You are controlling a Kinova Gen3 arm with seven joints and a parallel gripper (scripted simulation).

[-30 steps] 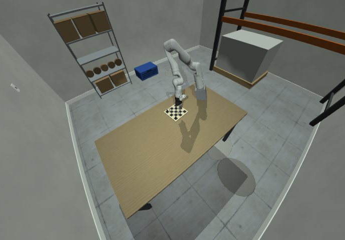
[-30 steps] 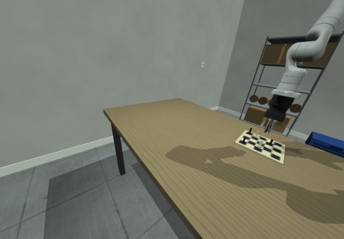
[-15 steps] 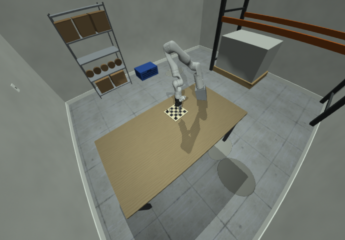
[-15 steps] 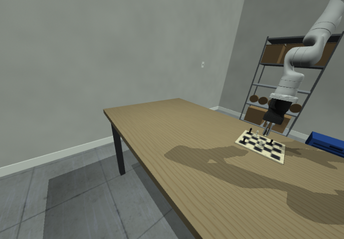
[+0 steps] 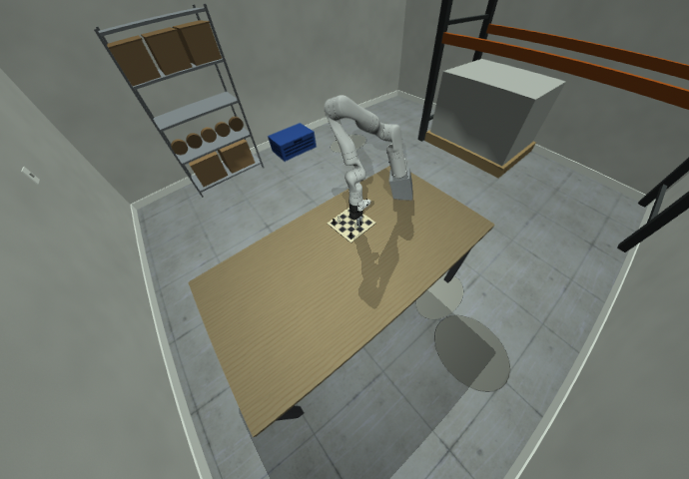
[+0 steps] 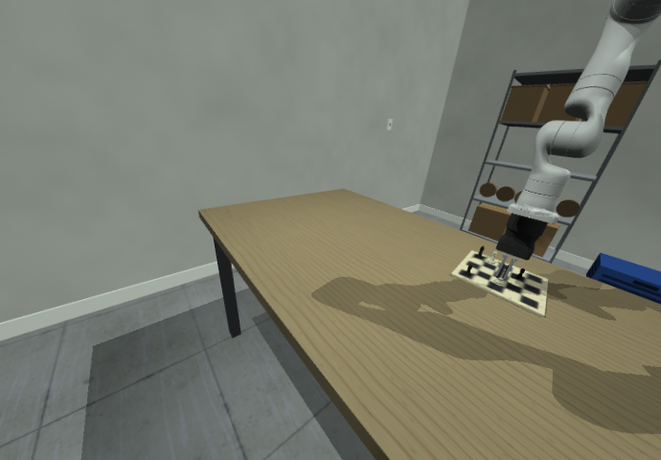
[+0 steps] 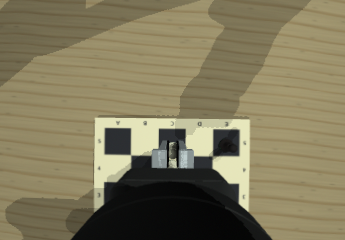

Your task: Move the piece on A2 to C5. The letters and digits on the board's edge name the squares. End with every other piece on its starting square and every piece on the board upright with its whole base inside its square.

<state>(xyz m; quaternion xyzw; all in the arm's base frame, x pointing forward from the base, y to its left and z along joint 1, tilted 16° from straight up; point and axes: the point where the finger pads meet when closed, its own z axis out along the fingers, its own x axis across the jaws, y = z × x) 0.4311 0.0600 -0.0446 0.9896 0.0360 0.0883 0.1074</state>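
Now: the small chessboard 7 cm to the right of my hand and 6 cm below it. The rest, counted from my hand: light piece 1 cm below.
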